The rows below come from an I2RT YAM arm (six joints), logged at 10 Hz.
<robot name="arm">
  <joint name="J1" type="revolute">
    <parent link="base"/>
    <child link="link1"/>
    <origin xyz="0 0 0.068" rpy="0 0 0"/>
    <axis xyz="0 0 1"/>
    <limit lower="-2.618" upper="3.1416"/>
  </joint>
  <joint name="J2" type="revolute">
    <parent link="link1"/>
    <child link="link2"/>
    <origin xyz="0.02 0.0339 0.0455" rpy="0 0 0"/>
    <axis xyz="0 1 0"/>
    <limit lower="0" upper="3.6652"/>
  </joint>
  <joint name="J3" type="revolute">
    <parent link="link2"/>
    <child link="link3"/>
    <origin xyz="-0.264 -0.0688 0" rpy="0 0 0"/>
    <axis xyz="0 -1 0"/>
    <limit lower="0" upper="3.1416"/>
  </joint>
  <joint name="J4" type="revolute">
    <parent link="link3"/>
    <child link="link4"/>
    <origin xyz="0.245 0.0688 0.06" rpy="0 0 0"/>
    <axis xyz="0 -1 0"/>
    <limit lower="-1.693" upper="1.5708"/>
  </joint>
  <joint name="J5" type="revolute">
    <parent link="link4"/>
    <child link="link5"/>
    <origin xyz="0.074 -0.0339 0.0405" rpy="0 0 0"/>
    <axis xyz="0 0 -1"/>
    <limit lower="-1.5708" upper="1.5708"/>
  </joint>
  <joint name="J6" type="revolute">
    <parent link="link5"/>
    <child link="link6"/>
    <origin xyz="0.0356 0 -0.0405" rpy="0 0 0"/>
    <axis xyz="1 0 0"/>
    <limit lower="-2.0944" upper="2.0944"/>
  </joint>
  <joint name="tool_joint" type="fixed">
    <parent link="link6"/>
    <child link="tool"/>
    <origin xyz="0 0 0" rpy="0 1.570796 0"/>
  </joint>
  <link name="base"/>
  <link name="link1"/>
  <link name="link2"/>
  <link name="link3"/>
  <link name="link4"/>
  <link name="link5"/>
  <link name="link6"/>
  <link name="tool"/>
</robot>
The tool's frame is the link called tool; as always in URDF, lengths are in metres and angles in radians.
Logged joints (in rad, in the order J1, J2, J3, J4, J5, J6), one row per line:
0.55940 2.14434 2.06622 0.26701 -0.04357 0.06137
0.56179 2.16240 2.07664 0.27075 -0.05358 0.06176
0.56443 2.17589 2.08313 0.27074 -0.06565 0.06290
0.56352 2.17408 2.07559 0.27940 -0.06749 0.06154
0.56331 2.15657 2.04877 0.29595 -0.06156 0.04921
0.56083 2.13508 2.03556 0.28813 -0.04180 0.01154
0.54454 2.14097 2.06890 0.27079 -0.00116 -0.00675
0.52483 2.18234 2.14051 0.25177 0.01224 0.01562
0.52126 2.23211 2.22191 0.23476 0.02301 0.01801
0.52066 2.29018 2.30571 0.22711 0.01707 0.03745
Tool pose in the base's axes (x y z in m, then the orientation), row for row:
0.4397 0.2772 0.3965 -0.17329 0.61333 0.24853 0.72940
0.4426 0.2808 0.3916 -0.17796 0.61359 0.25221 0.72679
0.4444 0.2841 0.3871 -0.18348 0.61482 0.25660 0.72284
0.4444 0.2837 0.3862 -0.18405 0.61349 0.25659 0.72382
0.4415 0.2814 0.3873 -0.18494 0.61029 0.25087 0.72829
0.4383 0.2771 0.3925 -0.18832 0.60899 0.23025 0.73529
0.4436 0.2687 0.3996 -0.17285 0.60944 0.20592 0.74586
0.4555 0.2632 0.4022 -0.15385 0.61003 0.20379 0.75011
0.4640 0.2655 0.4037 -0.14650 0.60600 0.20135 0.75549
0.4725 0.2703 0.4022 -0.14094 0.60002 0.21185 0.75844
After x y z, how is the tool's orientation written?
As a quaternion, x y z w.
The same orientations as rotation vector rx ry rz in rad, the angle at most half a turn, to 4 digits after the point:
-0.3817 1.3509 0.5474
-0.3923 1.3528 0.5560
-0.4051 1.3575 0.5666
-0.4062 1.3541 0.5663
-0.4075 1.3447 0.5528
-0.4138 1.3383 0.5060
-0.3783 1.3339 0.4507
-0.3362 1.3331 0.4453
-0.3195 1.3216 0.4391
-0.3070 1.3071 0.4615

